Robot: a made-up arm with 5 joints.
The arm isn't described. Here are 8 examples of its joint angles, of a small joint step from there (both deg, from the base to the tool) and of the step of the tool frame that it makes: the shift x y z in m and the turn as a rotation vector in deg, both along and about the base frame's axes.
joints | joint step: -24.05 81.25 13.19 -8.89 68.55 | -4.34 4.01 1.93 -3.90 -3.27
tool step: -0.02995 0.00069 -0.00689 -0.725 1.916 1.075
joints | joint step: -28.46 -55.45 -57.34 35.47 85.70 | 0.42 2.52 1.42 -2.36 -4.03
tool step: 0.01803 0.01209 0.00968 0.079 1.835 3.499
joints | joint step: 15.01 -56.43 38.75 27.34 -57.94 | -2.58 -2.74 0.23 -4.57 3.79
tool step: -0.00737 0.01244 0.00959 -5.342 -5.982 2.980
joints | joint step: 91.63 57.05 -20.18 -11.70 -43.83 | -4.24 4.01 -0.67 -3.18 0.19
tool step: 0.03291 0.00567 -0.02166 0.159 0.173 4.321
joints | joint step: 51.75 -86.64 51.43 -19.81 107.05 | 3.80 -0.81 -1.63 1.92 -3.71
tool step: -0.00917 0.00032 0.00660 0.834 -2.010 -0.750
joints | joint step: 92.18 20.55 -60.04 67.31 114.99 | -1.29 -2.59 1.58 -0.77 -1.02
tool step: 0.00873 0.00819 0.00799 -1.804 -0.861 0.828
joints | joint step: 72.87 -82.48 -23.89 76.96 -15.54 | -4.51 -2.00 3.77 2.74 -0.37
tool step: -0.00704 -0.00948 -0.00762 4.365 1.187 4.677
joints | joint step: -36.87 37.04 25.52 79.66 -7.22 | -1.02 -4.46 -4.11 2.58 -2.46
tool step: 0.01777 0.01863 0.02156 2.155 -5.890 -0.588
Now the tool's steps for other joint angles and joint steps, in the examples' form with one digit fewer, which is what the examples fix.
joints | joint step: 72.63 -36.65 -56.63 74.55 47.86 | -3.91 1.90 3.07 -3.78 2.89
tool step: 0.0100 -0.0225 -0.0004 0.21 2.99 3.01
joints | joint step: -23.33 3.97 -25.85 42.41 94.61 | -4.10 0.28 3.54 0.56 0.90
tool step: -0.0096 0.0233 -0.0184 -2.63 3.60 4.45
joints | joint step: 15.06 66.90 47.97 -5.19 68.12 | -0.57 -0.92 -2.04 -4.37 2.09
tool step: 0.0145 -0.0035 -0.0067 -1.31 -7.23 2.58
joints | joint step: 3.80 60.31 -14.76 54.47 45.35 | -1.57 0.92 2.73 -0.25 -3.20
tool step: -0.0127 0.0107 -0.0111 -0.47 3.43 -1.56
